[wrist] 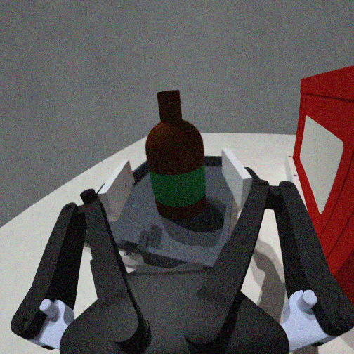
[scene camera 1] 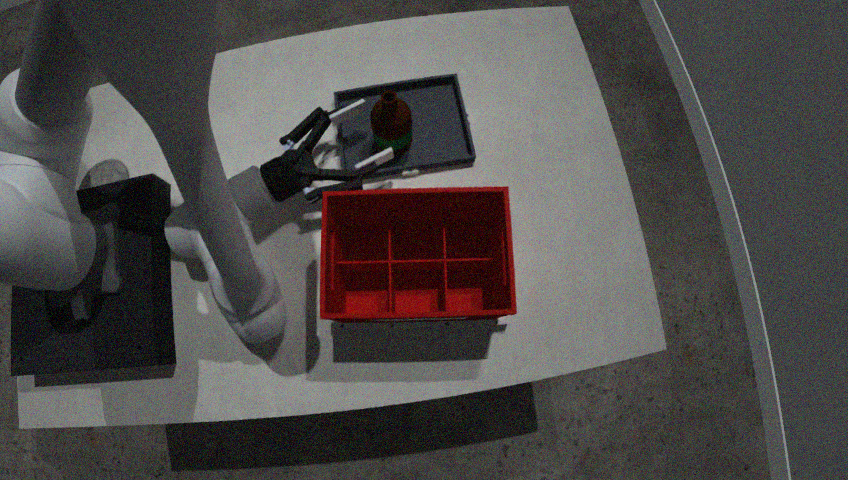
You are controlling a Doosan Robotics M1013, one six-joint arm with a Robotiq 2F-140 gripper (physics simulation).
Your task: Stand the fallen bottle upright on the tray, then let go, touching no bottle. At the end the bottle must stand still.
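Places are measured from the arm's base along level axes (x right, y down, z ahead), in millimetres.
Where they show: gripper, between the fingertips: [scene camera 1: 378, 127]; arm's base, origin of its link: [scene camera 1: 85, 256].
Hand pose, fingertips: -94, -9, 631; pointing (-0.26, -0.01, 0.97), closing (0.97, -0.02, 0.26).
Observation:
Each offset is from my fingertips to the top centre of the thing, as dx, dy, dz. "spot": to the spot under its first point.
The brown bottle @(-8, -82, +25) [scene camera 1: 391, 118] [wrist: 176, 150] with a green band stands upright on the grey tray @(spot: -12, +73, +113) [scene camera 1: 437, 127] [wrist: 136, 212], towards its left side in the scene view. My gripper [scene camera 1: 377, 127] [wrist: 175, 165] is open and comes in from the left, low over the tray edge. In the wrist view its pale fingertips stand on either side of the bottle, with a gap to it on both sides. How far the tips reach along the bottle is hard to tell. The bottle's base is partly hidden by a fingertip in the scene view.
A red crate with compartments @(+254, -97, +13) [scene camera 1: 416, 315] [wrist: 325, 85] stands close to the tray and the gripper, below them in the scene view and at the right in the wrist view. A dark block [scene camera 1: 142, 321] is at the table's left, under the arm.

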